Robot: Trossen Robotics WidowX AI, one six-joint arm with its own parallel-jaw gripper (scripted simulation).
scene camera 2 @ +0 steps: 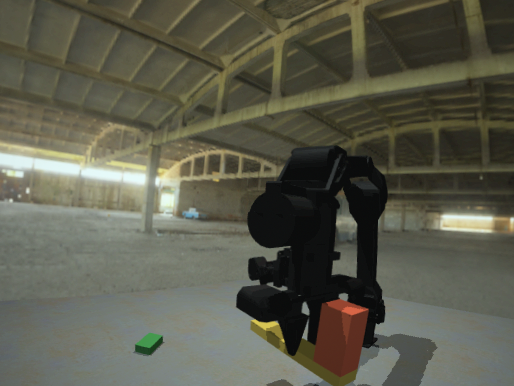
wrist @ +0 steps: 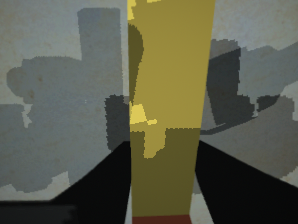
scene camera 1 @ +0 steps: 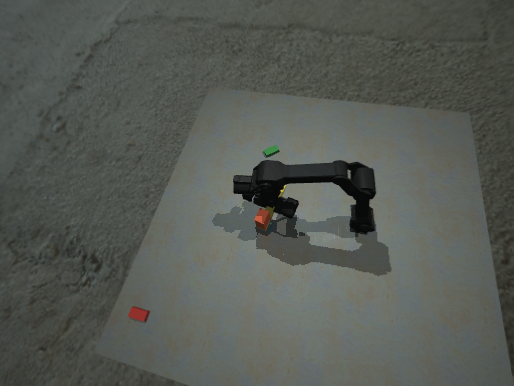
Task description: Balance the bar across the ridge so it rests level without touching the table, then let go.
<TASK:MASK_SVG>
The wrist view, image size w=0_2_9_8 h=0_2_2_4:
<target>gripper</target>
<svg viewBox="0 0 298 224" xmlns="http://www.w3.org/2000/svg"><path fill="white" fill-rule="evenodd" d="M130 141L122 142L83 178L51 200L0 201L0 224L124 224L131 186ZM199 140L195 173L214 224L298 224L297 187L279 178L272 177Z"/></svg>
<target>yellow bar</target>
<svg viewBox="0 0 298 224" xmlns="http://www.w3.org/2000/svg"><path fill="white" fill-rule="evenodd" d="M127 0L132 224L192 224L189 211L192 203L216 0Z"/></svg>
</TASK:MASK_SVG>
